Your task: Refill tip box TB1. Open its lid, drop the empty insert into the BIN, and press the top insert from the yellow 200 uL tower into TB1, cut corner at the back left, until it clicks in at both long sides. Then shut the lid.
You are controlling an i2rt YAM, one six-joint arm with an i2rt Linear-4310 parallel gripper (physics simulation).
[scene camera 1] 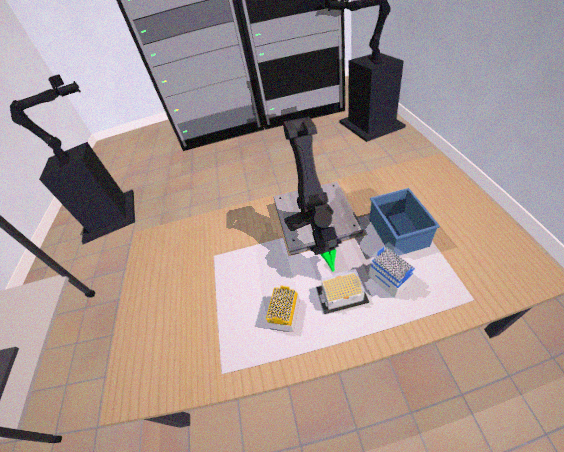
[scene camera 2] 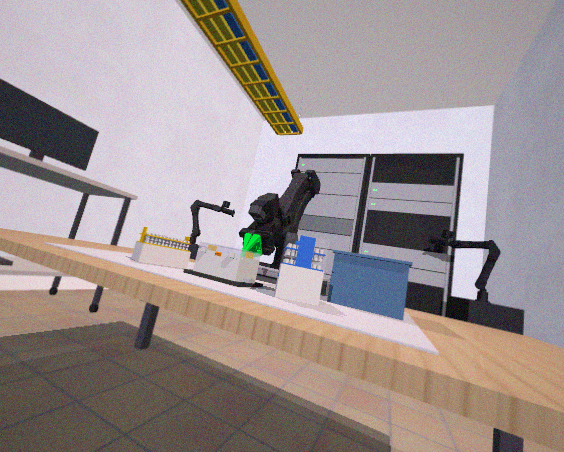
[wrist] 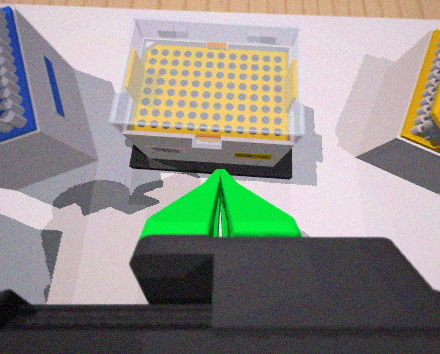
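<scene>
Tip box TB1 (scene camera 1: 344,299) (scene camera 2: 220,266) (wrist: 200,151) stands in a dark holder on the white mat. Its clear lid (wrist: 216,29) is down over the box, and the yellow insert (scene camera 1: 342,286) (wrist: 216,90) with empty holes shows through it. My gripper (scene camera 1: 333,270) (scene camera 2: 251,246) (wrist: 220,177) has its green fingers shut with nothing between them; in the wrist view the tips are just on the arm's side of TB1. The yellow 200 uL tower (scene camera 1: 282,306) (scene camera 2: 162,255) (wrist: 425,95) holds tip-filled inserts. The blue bin (scene camera 1: 419,241) (scene camera 2: 370,287) stands open beside the arm's base.
A blue tip tower (scene camera 1: 392,268) (scene camera 2: 300,286) (wrist: 55,120) stands between TB1 and the bin, on the opposite side of TB1 from the yellow tower. The white mat (scene camera 1: 237,350) lies on the wooden table (scene camera 1: 165,300). Other arms on pedestals and server racks stand beyond the table.
</scene>
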